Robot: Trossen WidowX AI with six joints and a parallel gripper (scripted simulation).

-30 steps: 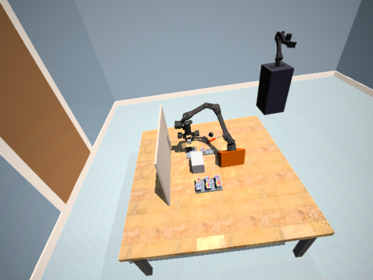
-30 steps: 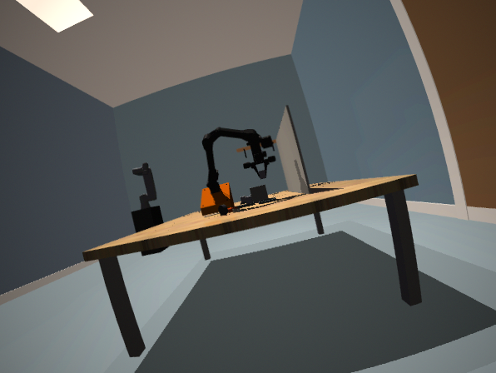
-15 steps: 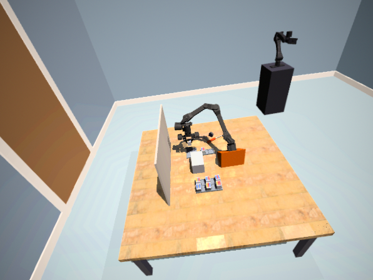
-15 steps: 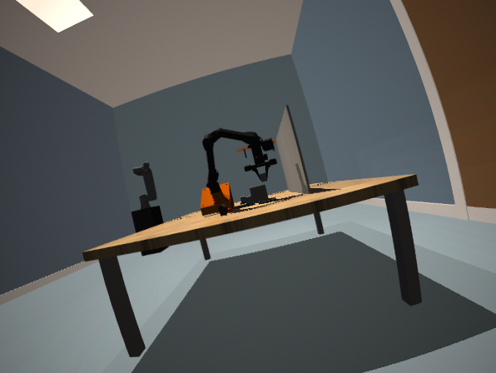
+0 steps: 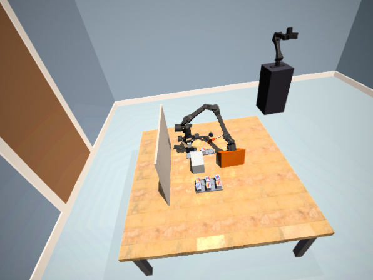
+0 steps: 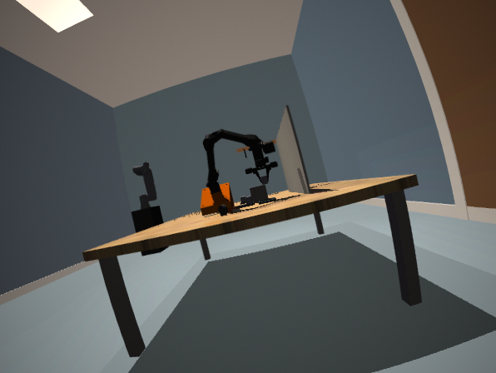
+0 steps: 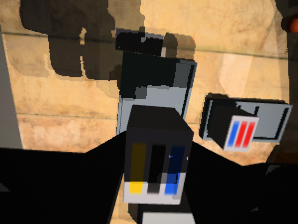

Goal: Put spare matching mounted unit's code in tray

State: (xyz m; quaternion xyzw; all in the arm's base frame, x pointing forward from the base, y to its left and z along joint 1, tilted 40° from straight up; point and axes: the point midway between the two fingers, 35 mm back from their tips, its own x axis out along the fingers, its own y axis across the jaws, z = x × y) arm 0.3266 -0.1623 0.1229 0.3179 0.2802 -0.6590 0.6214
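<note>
Right now my gripper tip is 110 mm above the grey tray and 10 mm past it. Round my gripper tip: mounted unit: 180 mm to the left, 60 mm below, 40 mm behind; then white panel: 210 mm ahead, 160 mm to the left, 120 mm above.
</note>
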